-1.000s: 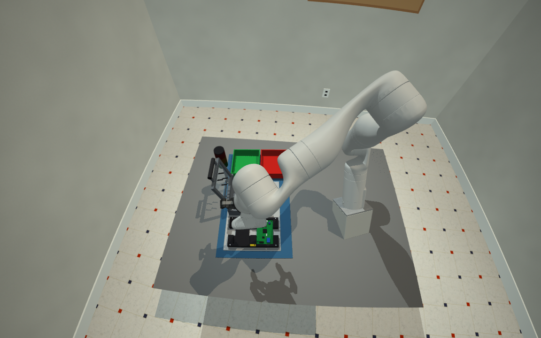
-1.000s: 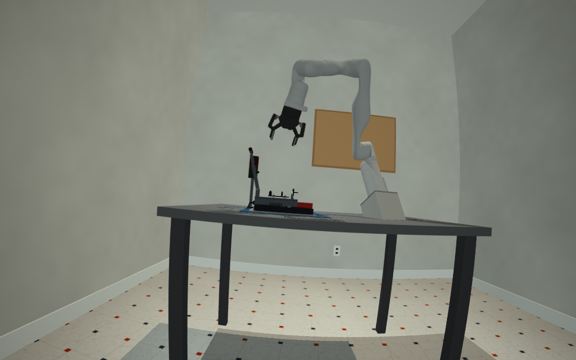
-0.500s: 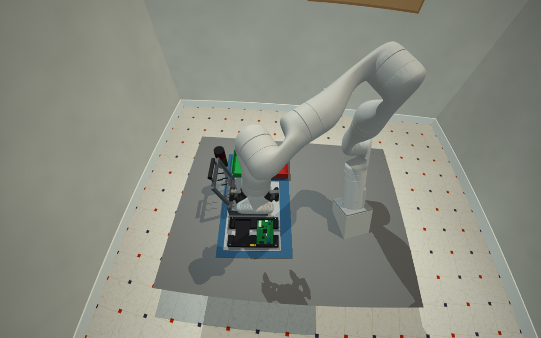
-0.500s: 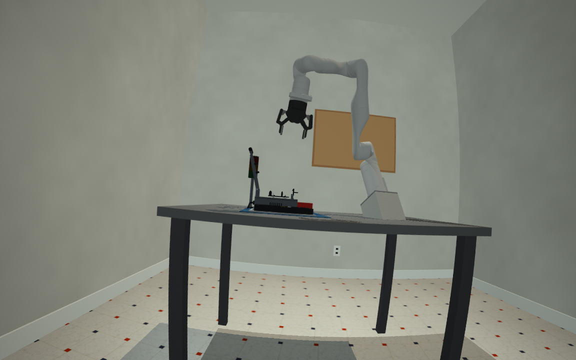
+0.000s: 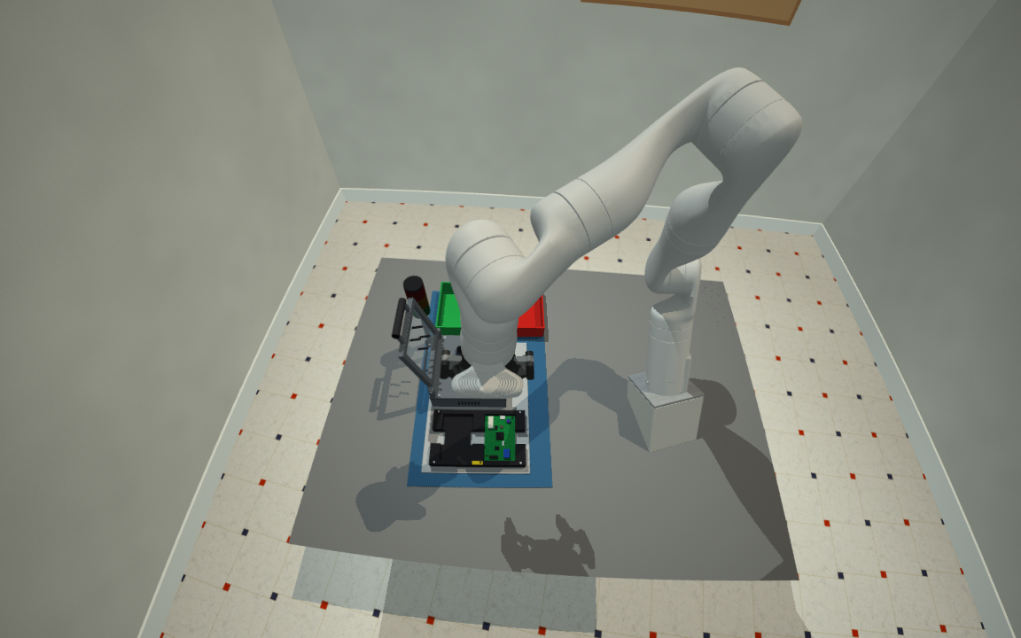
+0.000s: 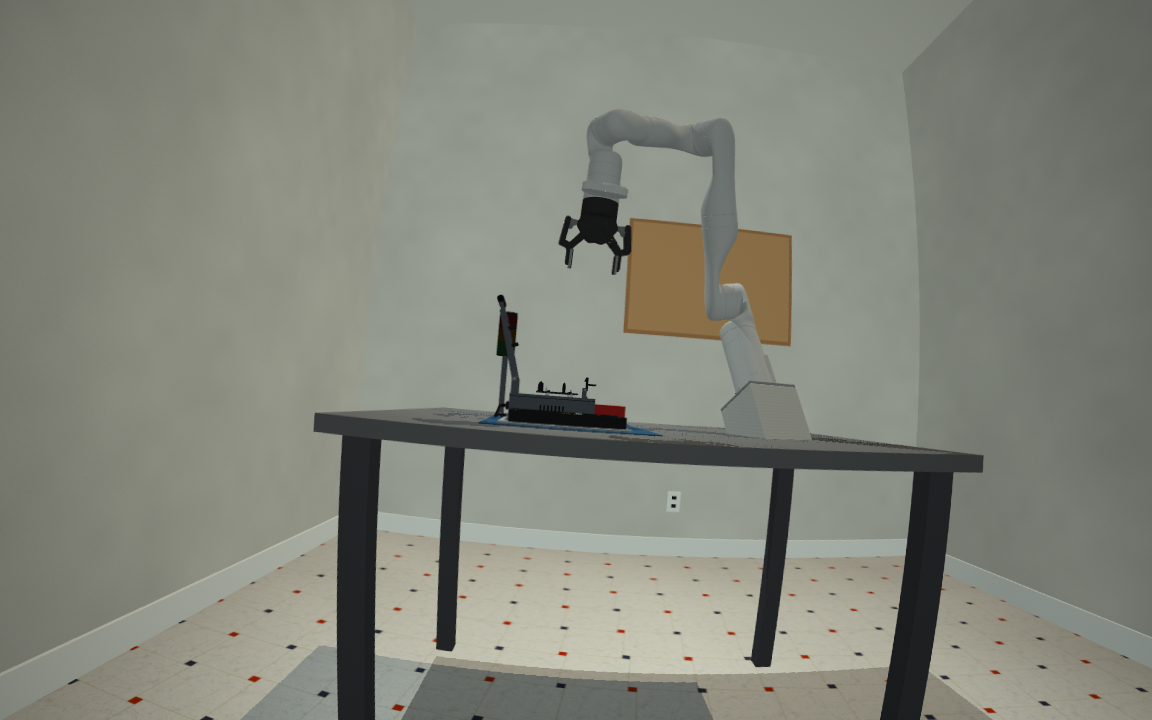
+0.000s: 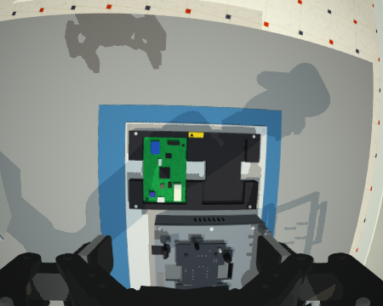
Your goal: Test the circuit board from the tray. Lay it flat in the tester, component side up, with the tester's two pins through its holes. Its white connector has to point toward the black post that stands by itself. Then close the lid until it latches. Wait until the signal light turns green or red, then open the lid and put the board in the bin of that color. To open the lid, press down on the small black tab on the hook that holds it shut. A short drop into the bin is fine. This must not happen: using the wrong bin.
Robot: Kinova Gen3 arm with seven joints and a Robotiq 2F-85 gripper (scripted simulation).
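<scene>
Now: hand 20 mm past the green circuit board and 300 mm above it. Round my hand: green bin (130 mm ahead, 350 mm to the right, 310 mm below); then red bin (20 mm behind, 370 mm to the right, 310 mm below); then tester lid (180 mm ahead, 140 mm to the right, 140 mm below).
</scene>
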